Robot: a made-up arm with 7 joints. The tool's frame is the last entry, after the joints.
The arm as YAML. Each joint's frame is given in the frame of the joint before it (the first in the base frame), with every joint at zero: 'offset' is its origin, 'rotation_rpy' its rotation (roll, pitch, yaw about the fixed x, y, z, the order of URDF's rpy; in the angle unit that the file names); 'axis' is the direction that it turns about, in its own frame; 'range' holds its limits. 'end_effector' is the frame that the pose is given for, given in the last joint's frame.
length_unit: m
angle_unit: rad
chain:
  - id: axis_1
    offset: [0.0, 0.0, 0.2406]
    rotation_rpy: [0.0, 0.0, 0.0]
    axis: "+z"
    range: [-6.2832, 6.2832]
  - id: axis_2
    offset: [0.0, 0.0, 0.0]
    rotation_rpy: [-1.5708, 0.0, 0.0]
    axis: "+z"
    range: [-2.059, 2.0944]
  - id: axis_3
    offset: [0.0, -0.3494, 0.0]
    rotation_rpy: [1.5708, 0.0, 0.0]
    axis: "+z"
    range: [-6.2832, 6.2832]
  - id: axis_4
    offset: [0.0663, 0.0, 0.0]
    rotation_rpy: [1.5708, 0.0, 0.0]
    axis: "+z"
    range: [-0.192, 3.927]
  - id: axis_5
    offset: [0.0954, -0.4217, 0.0]
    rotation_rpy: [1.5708, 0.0, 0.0]
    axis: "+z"
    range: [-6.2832, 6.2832]
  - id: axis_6
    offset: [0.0, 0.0, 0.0]
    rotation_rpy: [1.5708, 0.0, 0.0]
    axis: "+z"
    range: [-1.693, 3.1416]
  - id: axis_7
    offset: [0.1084, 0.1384, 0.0]
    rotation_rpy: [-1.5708, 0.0, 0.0]
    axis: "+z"
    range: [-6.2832, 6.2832]
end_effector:
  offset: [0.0, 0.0, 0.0]
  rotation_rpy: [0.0, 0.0, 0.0]
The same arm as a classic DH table. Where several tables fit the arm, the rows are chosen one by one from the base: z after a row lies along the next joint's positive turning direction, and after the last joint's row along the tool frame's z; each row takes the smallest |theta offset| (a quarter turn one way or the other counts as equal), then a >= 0, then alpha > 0; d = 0 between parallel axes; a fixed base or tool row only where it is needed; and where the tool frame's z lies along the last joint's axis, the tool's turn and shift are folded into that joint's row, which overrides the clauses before.
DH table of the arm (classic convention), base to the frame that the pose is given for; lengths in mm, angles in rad. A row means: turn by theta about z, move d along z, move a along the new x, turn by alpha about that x. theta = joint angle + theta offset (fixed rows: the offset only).
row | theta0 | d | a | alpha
axis_1 | 0 | 240.6 | 0 | -1.5708
axis_2 | 0 | 0 | 0 | 1.5708
axis_3 | 0 | 349.4 | 66.3 | 1.5708
axis_4 | 0 | 0 | 95.4 | 1.5708
axis_5 | 0 | 421.7 | 0 | 1.5708
axis_6 | 0 | 0 | 108.4 | -1.5708
axis_7 | 0 | 138.4 | 0 | 0
Joint limits (rad, base to tool): -6.2832..6.2832 -2.059..2.0944 -6.2832..6.2832 -0.192..3.927 -6.2832..6.2832 -1.693..3.1416 -6.2832..6.2832

